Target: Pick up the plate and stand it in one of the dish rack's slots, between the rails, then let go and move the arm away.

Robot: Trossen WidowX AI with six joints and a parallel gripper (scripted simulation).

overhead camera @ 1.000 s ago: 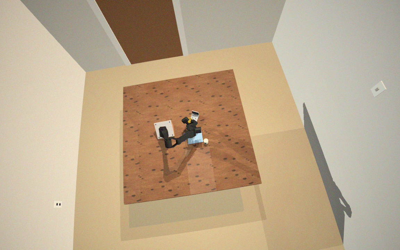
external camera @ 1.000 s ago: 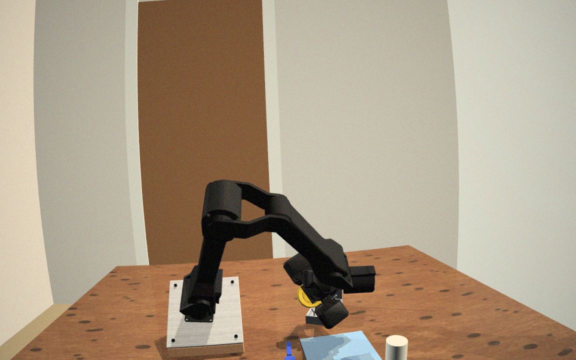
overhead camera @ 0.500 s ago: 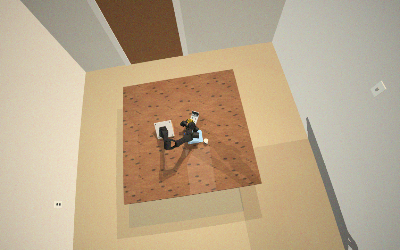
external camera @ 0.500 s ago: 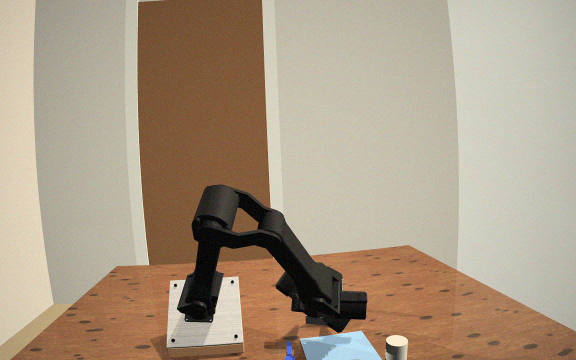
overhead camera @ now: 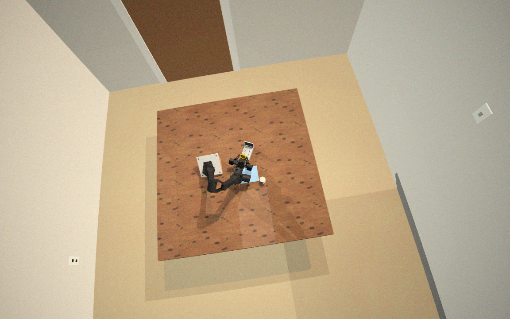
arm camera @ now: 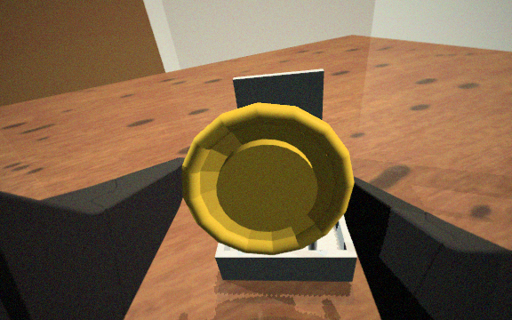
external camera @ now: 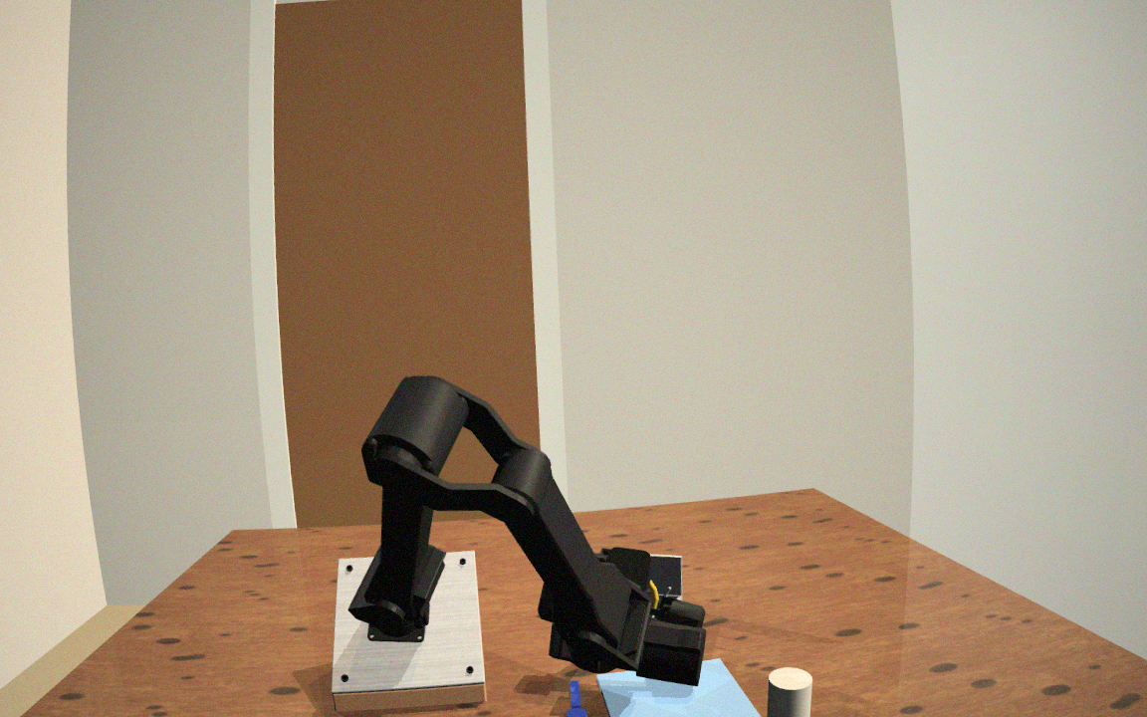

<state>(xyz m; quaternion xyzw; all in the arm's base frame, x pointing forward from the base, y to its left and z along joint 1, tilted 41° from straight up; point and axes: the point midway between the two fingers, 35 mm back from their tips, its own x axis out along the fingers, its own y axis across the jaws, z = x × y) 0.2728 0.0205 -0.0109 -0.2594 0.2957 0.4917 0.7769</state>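
Right now the dish rack is 3 cm ahead of my gripper tip, 5 cm to the left of it and 4 cm below it. From my gripper tip the other things lie so: yellow plate: 1 cm to the right; light blue mat: 2 cm ahead, 14 cm to the right, 6 cm below; blue spoon: 9 cm behind, 14 cm to the right, 6 cm below.
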